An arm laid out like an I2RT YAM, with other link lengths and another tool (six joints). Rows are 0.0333 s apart.
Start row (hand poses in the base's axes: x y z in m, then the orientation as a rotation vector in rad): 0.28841, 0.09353, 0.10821, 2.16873, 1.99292, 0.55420
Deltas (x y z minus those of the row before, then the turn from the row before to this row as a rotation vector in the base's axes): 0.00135, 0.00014, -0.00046, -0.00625, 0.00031, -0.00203; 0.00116, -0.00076, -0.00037, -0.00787, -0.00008, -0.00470; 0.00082, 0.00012, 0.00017, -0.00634, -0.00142, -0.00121; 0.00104, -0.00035, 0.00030, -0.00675, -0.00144, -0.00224; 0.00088, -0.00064, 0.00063, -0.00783, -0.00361, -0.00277; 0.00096, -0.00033, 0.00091, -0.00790, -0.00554, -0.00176; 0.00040, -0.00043, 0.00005, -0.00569, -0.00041, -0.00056; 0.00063, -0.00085, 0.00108, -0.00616, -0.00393, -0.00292; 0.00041, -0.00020, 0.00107, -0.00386, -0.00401, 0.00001; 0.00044, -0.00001, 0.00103, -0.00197, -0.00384, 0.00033; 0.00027, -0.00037, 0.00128, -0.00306, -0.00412, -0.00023; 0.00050, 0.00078, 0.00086, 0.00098, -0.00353, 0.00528; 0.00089, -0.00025, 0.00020, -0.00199, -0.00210, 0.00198; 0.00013, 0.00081, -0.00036, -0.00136, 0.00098, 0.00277
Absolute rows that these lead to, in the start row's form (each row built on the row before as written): 0.28976, 0.09367, 0.10775, 2.16713, 1.98970, 0.54665; 0.29092, 0.09291, 0.10738, 2.16663, 1.98284, 0.53732; 0.29174, 0.09303, 0.10755, 2.16301, 1.97968, 0.53152; 0.29278, 0.09268, 0.10785, 2.16003, 1.97522, 0.52515; 0.29366, 0.09204, 0.10848, 2.15538, 1.96885, 0.51965; 0.29462, 0.09171, 0.10939, 2.14849, 1.96267, 0.51614; 0.29502, 0.09128, 0.10944, 2.14532, 1.96090, 0.51025; 0.29565, 0.09043, 0.11052, 2.14156, 1.95445, 0.50689; 0.29606, 0.09023, 0.11159, 2.13657, 1.95175, 0.50661; 0.29650, 0.09022, 0.11262, 2.13255, 1.94981, 0.50826; 0.29677, 0.08985, 0.11390, 2.12818, 1.94690, 0.50890; 0.29727, 0.09063, 0.11476, 2.12185, 1.95130, 0.51433; 0.29816, 0.09038, 0.11496, 2.11754, 1.95218, 0.51456; 0.29829, 0.09119, 0.11460, 2.11497, 1.95570, 0.51266
